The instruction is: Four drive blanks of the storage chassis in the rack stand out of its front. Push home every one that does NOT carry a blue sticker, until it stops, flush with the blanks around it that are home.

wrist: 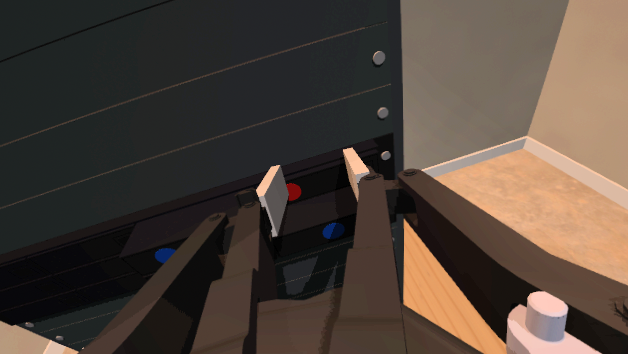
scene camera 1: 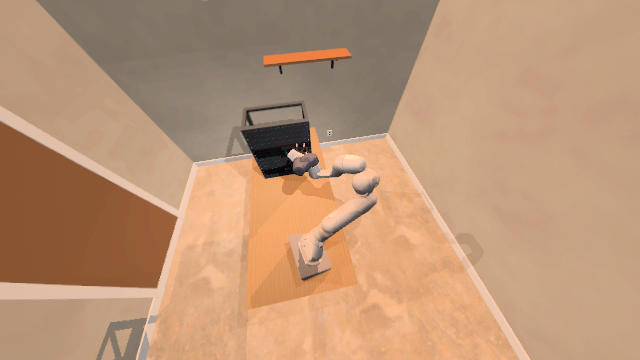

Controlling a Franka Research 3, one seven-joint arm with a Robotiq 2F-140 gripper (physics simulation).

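The storage chassis (wrist: 65, 272) is a dark band low in the rack (scene camera 1: 276, 136) (wrist: 200, 115). In the wrist view, the blank with a red sticker (wrist: 293, 192) is in its upper right part, set back behind the blank below. That lower blank, with a blue sticker (wrist: 333, 231), stands out and shows its top face. Another blank with a blue sticker (wrist: 165, 255) stands out farther left, partly behind a finger linkage. A fourth standing-out blank cannot be made out. My gripper (scene camera 1: 300, 146) (wrist: 315, 172) is partly open and empty, its pale fingertips either side of the red-sticker blank's face. Contact cannot be told.
Plain dark panels with round screws (wrist: 378, 58) lie above the chassis. The rack's right edge is close beside the right finger. An orange shelf (scene camera 1: 307, 57) hangs on the wall behind. The arm's base plate (scene camera 1: 315, 272) stands on a wooden floor strip (scene camera 1: 270, 220).
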